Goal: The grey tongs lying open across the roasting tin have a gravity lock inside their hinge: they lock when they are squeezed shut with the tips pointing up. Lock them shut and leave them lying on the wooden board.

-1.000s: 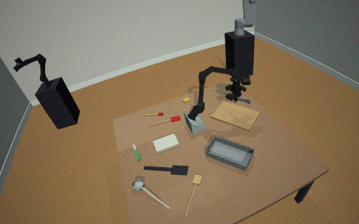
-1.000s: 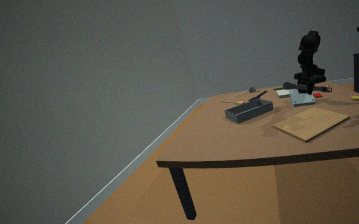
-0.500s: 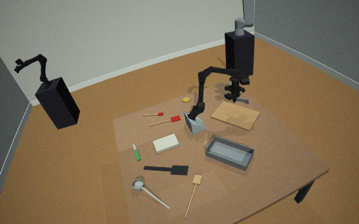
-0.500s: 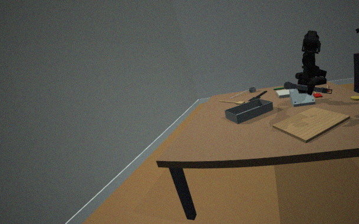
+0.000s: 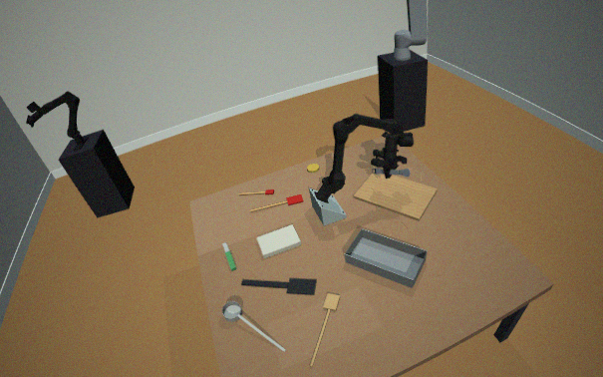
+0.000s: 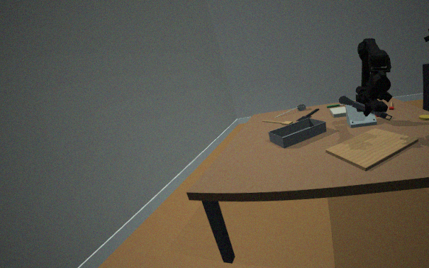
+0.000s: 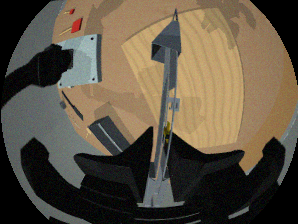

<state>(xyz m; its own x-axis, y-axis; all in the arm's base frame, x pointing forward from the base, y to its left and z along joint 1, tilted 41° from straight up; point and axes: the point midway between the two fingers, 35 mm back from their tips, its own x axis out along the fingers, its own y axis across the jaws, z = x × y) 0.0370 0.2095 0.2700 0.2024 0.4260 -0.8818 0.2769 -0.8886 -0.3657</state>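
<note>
My gripper tip is now 120 mm above the wooden board, 50 mm to the right of it and 20 mm past it. The rest, counted from my gripper tip: black spatula (600 mm to the right, 320 mm ahead, 130 mm below); grey roasting tin (360 mm ahead, 160 mm to the right, 100 mm below); white block (580 mm to the right, 120 mm below, 80 mm ahead).
</note>
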